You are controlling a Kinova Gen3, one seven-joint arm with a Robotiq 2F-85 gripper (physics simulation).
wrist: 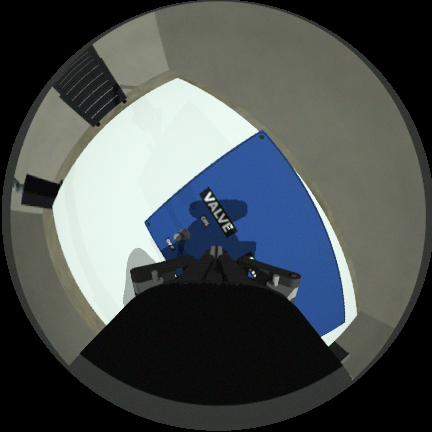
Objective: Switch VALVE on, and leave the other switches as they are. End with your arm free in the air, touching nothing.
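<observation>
The blue switch panel lies on the white table. Its VALVE label is right of centre, with the small ON mark beside it and the OFF mark towards the panel's near left edge. The grey VALVE lever stands between the marks, its tip leaning towards OFF. My gripper is shut and empty. Its fingertips show to the right of the lever and below the VALVE label, apart from the lever in the picture; their height over the panel is hard to tell. The other switches and labels are largely hidden behind the gripper.
The white table extends left of the panel. A black slatted object stands beyond its upper left edge, and a black box-like object is at the far left. A dark object shows partly at lower right. Shadows fall on the panel.
</observation>
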